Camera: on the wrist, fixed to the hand. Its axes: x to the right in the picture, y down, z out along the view.
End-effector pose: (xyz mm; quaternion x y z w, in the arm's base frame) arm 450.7 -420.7 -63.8 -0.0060 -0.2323 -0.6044 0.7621
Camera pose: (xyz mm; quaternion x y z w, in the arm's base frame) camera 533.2 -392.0 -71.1 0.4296 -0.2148 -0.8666 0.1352
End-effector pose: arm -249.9 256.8 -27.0 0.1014 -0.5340 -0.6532 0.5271
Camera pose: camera -177.0 263.8 21.3 -0.6533 0.3888 0.6481 0.0439
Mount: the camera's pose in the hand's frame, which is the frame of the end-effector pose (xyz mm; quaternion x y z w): -15.7 82.0 -26.8 0.2567 0.1326 -0.6798 0.6741
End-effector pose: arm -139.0 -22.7 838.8 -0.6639 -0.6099 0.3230 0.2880
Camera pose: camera -67.7 -45.4 793.1 -0.0018 -0.7413 0.0905 0.6650
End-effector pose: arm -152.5 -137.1 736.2 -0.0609 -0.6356 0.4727 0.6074
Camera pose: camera -167.0 -88.5 664.7 0.4842 -0.2680 0.0608 0.8307
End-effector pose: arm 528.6 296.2 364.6 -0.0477 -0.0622 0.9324 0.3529
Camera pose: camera 490.4 227.0 326.6 -0.0229 0.2118 0.3983 0.8922
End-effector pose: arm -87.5 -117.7 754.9 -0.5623 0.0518 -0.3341 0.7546
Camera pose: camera -75.2 -118.9 668.1 -0.1763 -0.3330 -0.8261 0.4190
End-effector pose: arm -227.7 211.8 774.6 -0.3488 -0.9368 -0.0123 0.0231
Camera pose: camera -161.3 262.5 801.1 0.4093 -0.8687 0.1702 0.2210
